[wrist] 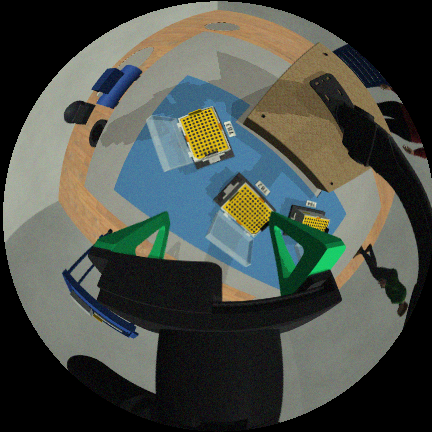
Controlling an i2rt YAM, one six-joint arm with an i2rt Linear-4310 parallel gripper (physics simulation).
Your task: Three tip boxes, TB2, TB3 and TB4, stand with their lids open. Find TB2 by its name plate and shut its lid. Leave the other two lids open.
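Frame: origin at the arm's base, x ahead, y left, z up, level; millimetres.
Seen in the pictures: gripper, fingertip midpoint: (218,216); arm's base at its link origin: (345,115).
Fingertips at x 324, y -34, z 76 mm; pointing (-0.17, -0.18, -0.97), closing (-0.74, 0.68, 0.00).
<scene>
Offsets run from my fingertips to a thing's top centre. "spot": to the spot under its first point. Level surfaces: height alone.
TB2 {dx -10, dy +102, dz -195 mm} (248,208), a yellow tip box in a dark holder, stands at the centre right, with its name plate {spot: dx -76, dy +98, dz -267 mm} (262,188) above it. Its clear lid {spot: dx +63, dy +108, dz -166 mm} (230,239) is open and leans out toward the lower left. TB3 {dx -56, dy -114, dz -195 mm} (204,133) stands further up and left, its clear lid (168,144) open to the left. TB4 {dx -131, dy +291, dz -195 mm} (315,222) stands at the right, partly hidden by my right green finger; a bit of its clear lid shows behind that finger. My gripper (218,216) is open and empty, its right fingertip overlapping the edge of TB2 in view.
The boxes stand on a blue mat {dz -269 mm} (137,175) on a grey table top with a wooden rim (70,187). A brown board (300,107) with a black arm (357,135) over it is at the upper right. A blue object (120,86) lies at the upper left rim. A person (392,287) shows beyond the right rim.
</scene>
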